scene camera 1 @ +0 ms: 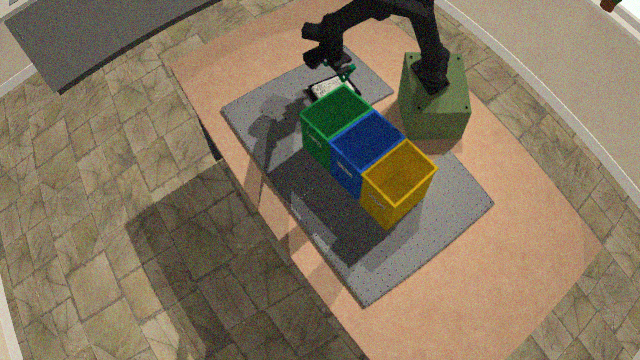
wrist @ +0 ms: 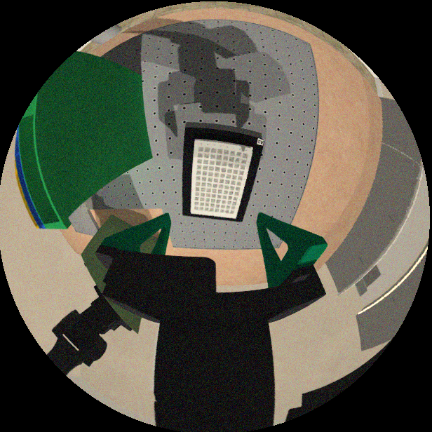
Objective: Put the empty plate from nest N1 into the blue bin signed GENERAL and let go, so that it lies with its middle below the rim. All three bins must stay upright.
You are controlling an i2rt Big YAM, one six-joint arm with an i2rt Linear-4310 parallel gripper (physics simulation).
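Frame: origin at the arm's base, x ahead, y left, z up, level; millimetres.
Where they show: gripper, between the fingertips: (scene camera 1: pixel 335 73); arm's base, origin of its link: (scene camera 1: pixel 429 75).
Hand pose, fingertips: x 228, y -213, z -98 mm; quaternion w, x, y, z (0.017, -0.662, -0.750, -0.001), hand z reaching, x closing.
Note:
Each offset is from my fingertips to the top centre of the thing. Level surfaces: height alone.
The pale plate @(4 mm right, 7 mm ahead, 77 mm down) (scene camera 1: pixel 327 87) (wrist: pixel 220 180), with a grid of wells, lies in the black frame of nest N1 (wrist: pixel 188 172) on the grey perforated board. My gripper (scene camera 1: pixel 337 71) (wrist: pixel 213 217) is open with its green fingers apart and nothing between them. It hangs above the nest; in the wrist view the plate shows ahead of the fingertips. The blue bin @(319 mm left, 80 mm ahead, 76 mm up) (scene camera 1: pixel 367 141) stands upright between the green bin @(190 mm left, 107 mm ahead, 76 mm up) (scene camera 1: pixel 336 112) (wrist: pixel 95 110) and the yellow bin @(448 mm left, 53 mm ahead, 76 mm up) (scene camera 1: pixel 399 172). Its sign is too blurred to read. The nest lies beside the green bin, which partly hides it in the scene view.
The grey perforated board @(103 mm down) (scene camera 1: pixel 450 200) (wrist: pixel 295 100) lies on the tan table @(116 mm down) (scene camera 1: pixel 525 250). The green arm base block (scene camera 1: pixel 437 120) stands behind the bins. The green bin's tall wall rises close to the left of the nest in the wrist view.

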